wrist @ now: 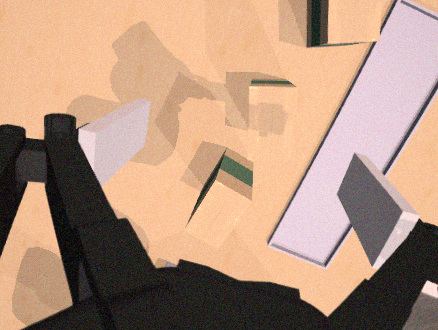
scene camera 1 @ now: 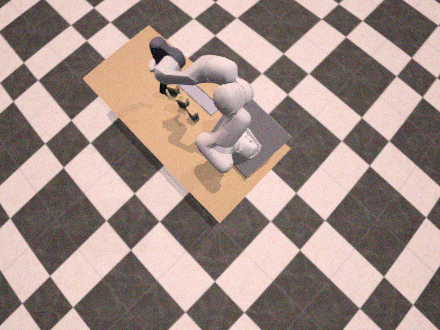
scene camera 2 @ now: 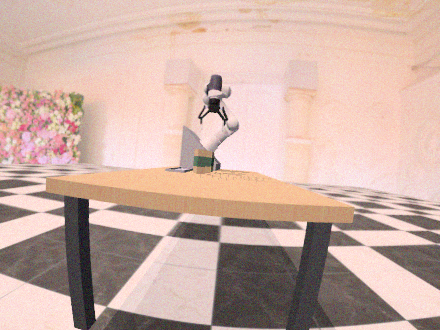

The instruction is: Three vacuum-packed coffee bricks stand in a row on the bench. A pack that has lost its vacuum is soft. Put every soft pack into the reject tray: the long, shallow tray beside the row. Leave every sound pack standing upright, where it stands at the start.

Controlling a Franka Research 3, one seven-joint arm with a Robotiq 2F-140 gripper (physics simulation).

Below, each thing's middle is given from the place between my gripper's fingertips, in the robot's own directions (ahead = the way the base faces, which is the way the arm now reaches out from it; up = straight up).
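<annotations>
My hand is 30 cm above the shallow reject tray [wrist: 389, 96] and, as I see it now, 18 cm to the left of it.
</annotations>
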